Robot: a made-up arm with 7 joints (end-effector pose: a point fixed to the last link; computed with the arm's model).
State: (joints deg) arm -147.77 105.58 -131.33 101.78 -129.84 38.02 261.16
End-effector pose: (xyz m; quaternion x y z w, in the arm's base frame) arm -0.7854 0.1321 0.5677 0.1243 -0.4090 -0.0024 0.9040
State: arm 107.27 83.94 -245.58 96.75 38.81 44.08 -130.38
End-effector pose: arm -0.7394 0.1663 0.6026 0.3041 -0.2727 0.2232 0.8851
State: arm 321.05 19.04 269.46 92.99 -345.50 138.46 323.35
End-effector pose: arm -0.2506 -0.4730 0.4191 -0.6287 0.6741 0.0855 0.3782
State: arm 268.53 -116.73 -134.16 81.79 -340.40 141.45 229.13
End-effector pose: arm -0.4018 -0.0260 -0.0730 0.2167 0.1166 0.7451 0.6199
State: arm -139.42 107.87 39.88 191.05 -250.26 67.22 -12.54
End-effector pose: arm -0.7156 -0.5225 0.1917 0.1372 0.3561 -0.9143 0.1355
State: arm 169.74 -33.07 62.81 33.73 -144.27 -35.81 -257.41
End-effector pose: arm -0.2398 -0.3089 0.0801 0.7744 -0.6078 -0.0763 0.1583
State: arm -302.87 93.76 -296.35 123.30 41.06 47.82 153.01
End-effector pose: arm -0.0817 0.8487 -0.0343 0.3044 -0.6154 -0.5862 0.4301
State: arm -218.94 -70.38 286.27 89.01 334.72 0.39 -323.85
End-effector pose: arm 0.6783 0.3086 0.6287 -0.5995 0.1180 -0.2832 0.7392
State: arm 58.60 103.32 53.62 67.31 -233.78 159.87 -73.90
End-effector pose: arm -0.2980 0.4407 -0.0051 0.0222 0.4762 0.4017 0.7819
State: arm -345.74 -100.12 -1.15 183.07 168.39 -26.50 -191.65
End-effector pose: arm -0.7840 -0.2362 0.1839 -0.5784 -0.2360 0.7803 0.0299
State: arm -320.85 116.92 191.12 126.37 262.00 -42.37 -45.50
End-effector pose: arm 0.7316 0.2558 0.3150 -0.4561 0.3832 -0.7305 0.3338
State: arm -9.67 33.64 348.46 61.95 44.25 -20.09 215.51
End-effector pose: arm 0.5817 -0.3504 0.0156 0.7023 0.5859 0.0390 0.4025
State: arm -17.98 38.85 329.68 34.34 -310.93 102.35 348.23
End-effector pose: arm 0.1249 -0.1296 -0.1890 -0.4914 0.5210 0.4837 0.5031
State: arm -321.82 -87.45 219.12 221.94 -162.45 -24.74 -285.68
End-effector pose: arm -0.6335 -0.3090 0.5427 0.3728 -0.4244 -0.1311 0.8147
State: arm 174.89 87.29 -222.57 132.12 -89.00 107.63 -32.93
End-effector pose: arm -0.7195 -0.3392 0.4589 0.6242 -0.7183 0.2702 0.1464
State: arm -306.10 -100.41 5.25 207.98 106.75 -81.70 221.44
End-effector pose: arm -0.1675 -0.5233 -0.0247 0.2551 0.5707 -0.3936 0.6740
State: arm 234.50 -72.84 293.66 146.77 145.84 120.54 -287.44
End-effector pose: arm 0.3741 0.6428 0.6288 0.5973 -0.3232 0.7217 0.1343
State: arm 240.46 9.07 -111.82 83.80 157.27 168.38 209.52
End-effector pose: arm -0.3646 0.2621 0.7015 0.5400 0.3140 0.0228 0.7806
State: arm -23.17 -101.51 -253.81 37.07 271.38 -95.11 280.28
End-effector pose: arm 0.1590 0.2804 0.0157 0.7042 -0.6902 0.1068 0.1276
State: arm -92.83 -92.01 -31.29 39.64 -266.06 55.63 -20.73
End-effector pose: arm -0.2622 -0.1797 0.7812 -0.2219 0.2400 -0.9370 0.1232
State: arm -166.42 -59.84 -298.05 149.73 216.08 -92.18 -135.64
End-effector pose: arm 0.5105 -0.1448 0.5675 0.5837 -0.5970 0.3647 0.4121
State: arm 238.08 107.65 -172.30 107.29 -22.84 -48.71 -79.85
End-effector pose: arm -0.5174 -0.5778 0.4725 -0.3166 -0.5900 0.6783 0.3027
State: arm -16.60 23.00 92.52 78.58 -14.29 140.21 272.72
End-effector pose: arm 0.1930 0.4601 0.3147 -0.0670 -0.8623 0.4909 0.1042
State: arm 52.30 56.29 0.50 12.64 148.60 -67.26 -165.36
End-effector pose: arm 0.0063 -0.1447 0.0356 0.4294 0.4307 -0.6300 0.4828
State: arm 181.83 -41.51 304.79 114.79 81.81 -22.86 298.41
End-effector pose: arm 0.2562 0.5413 0.8176 -0.5359 -0.0142 -0.1618 0.8285
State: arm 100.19 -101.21 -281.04 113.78 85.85 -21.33 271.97
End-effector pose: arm -0.3904 -0.7099 0.3933 0.5184 -0.1282 -0.4587 0.7102
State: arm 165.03 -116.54 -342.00 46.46 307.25 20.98 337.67
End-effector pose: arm 0.0906 -0.2755 0.8457 0.0972 -0.2189 -0.7686 0.5932
